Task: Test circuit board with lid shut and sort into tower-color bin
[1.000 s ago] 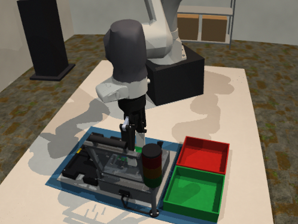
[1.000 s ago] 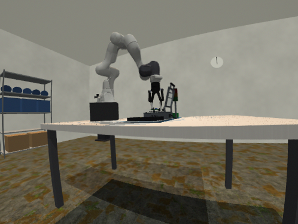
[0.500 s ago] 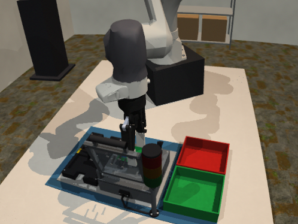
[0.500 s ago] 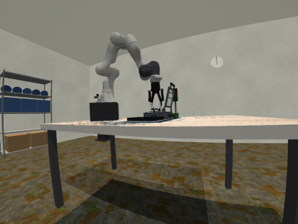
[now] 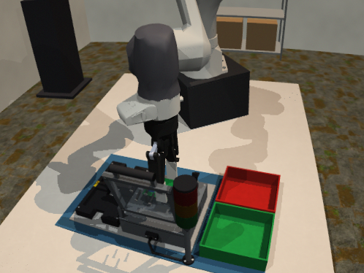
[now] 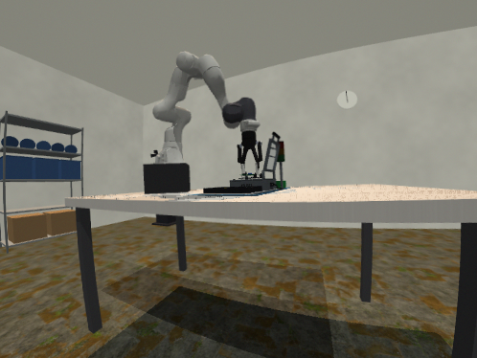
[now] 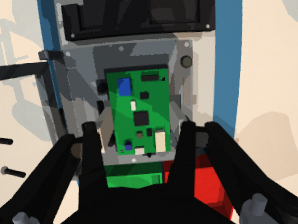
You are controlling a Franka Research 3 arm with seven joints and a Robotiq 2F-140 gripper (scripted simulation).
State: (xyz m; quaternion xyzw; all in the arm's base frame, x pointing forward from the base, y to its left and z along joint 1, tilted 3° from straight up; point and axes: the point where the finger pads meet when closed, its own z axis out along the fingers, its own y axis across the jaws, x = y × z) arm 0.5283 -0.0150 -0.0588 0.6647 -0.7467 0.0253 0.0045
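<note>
Right now the green circuit board is 2 cm below my hand. Also, from my hand: green bin: 7 cm ahead, 19 cm to the left, 9 cm below; then tester plate: 1 cm ahead, 4 cm below; then clear lid: 12 cm ahead, 2 cm to the right, 8 cm above.
</note>
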